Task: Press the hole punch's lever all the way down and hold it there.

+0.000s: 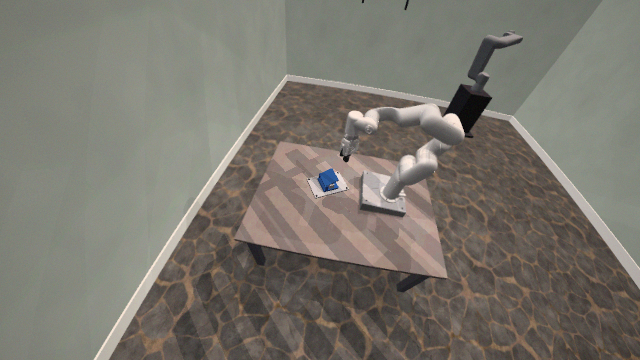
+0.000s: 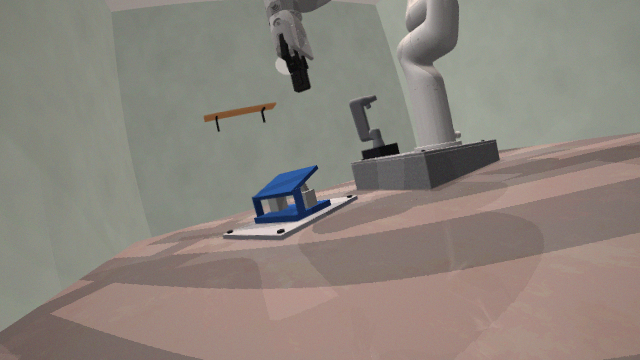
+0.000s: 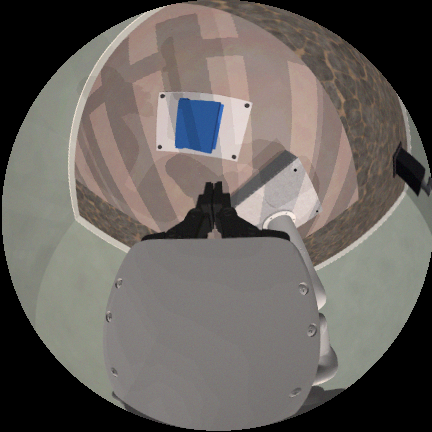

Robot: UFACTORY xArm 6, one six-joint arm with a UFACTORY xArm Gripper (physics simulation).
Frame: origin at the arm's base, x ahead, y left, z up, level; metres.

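Seen in the pictures: gripper, fingertip midpoint: [image 1: 345, 160] [image 2: 303, 90] [image 3: 214, 193]; arm's base, origin of the base link: [image 1: 389, 194] [image 2: 438, 148] [image 3: 278, 221].
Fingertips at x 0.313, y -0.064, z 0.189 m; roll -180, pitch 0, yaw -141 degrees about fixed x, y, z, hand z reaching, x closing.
Pixels of each thing's top centre, then the offset from my fingertips to it. "spot": a spot on its surface instead. Level surfaces: height alone.
- white plate, surface spot: [image 2: 260, 233] [image 1: 313, 190] spot: dx +0.168, dy +0.047, dz -0.244 m
- blue base, surface spot: [image 2: 280, 216] spot: dx +0.117, dy +0.014, dz -0.233 m
- wooden table, its level: dz -0.252 m
The blue hole punch stands on a white plate [image 1: 313, 187] [image 2: 260, 233] [image 3: 166, 120] with dark dots at its corners. Its lever [image 1: 328, 176] [image 2: 287, 182] [image 3: 196, 125] is a flat blue board, tilted up at one end, with a gap between it and the blue base [image 2: 280, 216]. Grey blocks [image 2: 309, 198] show under the lever. My gripper [image 1: 345, 158] [image 2: 301, 90] [image 3: 214, 193] is shut and empty. It points down, high above the table and apart from the lever, off to one side of the punch.
The wooden table [image 1: 300, 225] [image 2: 400, 310] [image 3: 190, 65] carries my arm's grey base block [image 1: 372, 200] [image 2: 390, 175] [image 3: 280, 190], beside the punch's plate. A second grey arm on a black stand [image 1: 468, 107] [image 2: 381, 151] [image 3: 410, 170] is beyond the table. An orange shelf [image 2: 240, 111] hangs on the wall.
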